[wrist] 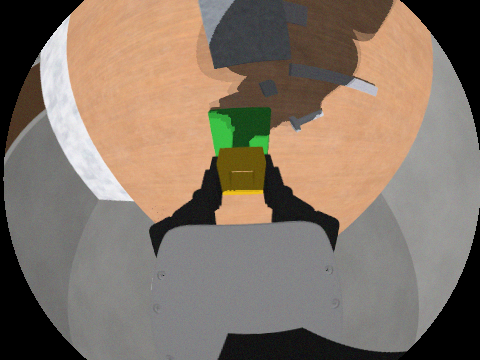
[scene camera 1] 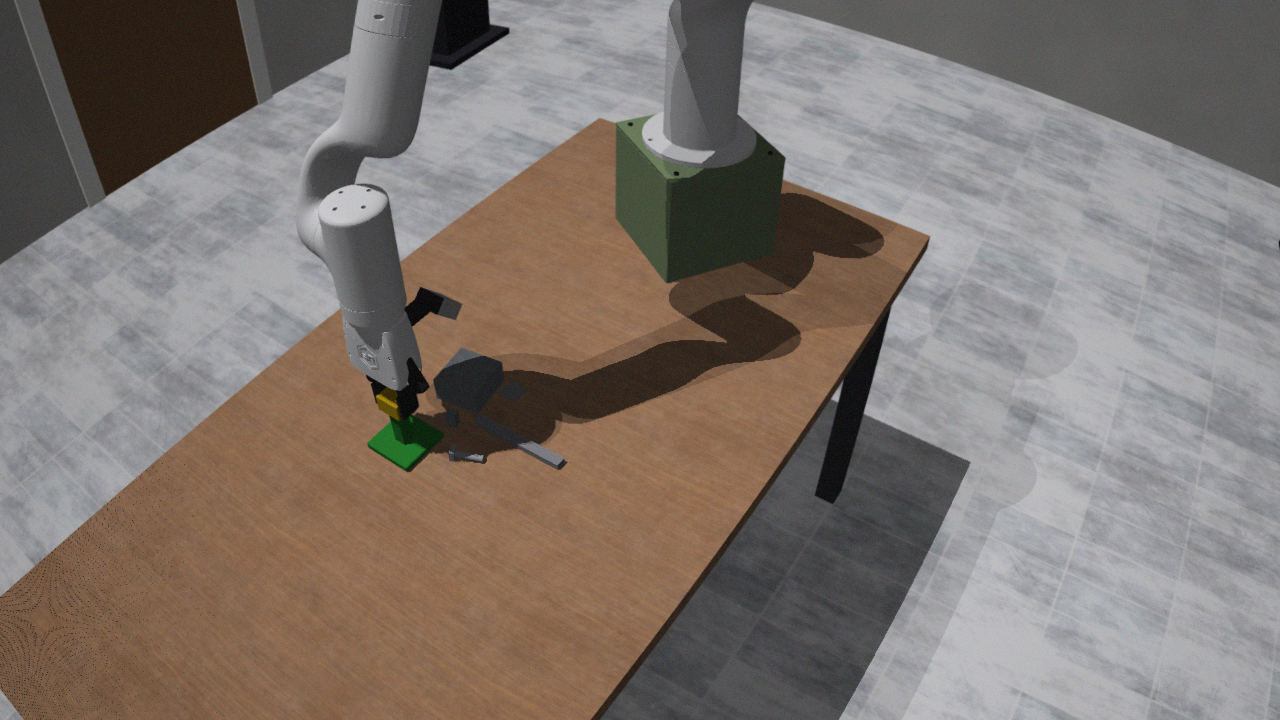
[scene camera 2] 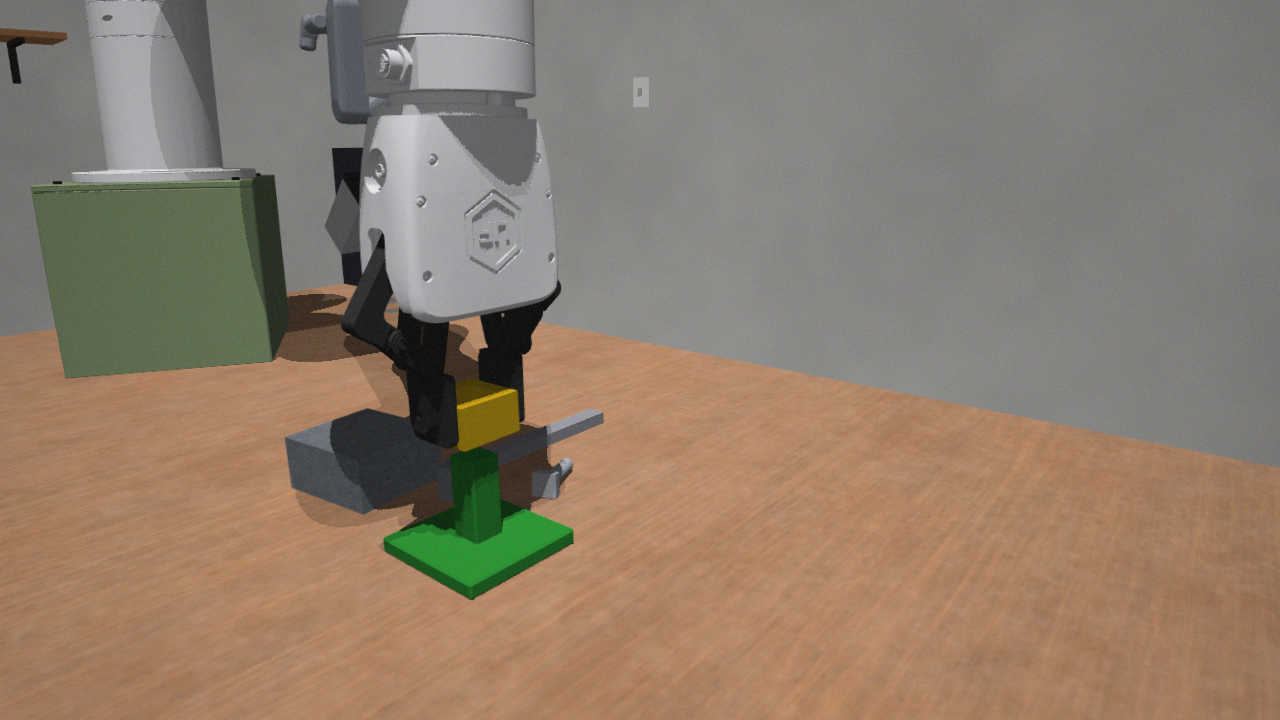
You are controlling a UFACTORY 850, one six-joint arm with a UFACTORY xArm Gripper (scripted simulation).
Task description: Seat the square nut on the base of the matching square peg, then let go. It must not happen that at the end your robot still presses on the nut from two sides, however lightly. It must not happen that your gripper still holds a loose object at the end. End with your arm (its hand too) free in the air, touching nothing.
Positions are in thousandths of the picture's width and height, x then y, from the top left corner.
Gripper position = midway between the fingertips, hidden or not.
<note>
I see my gripper (scene camera 2: 368,597), a grey block (scene camera 2: 282,641) and a grey bar (scene camera 2: 408,619).
The grey block shows as well in scene camera 1 (scene camera 1: 367,527). The grey bar shows as well in the wrist view (wrist: 620,196) and in scene camera 1 (scene camera 1: 429,635). My gripper shows as well in the wrist view (wrist: 503,462) and in scene camera 1 (scene camera 1: 311,563).
</note>
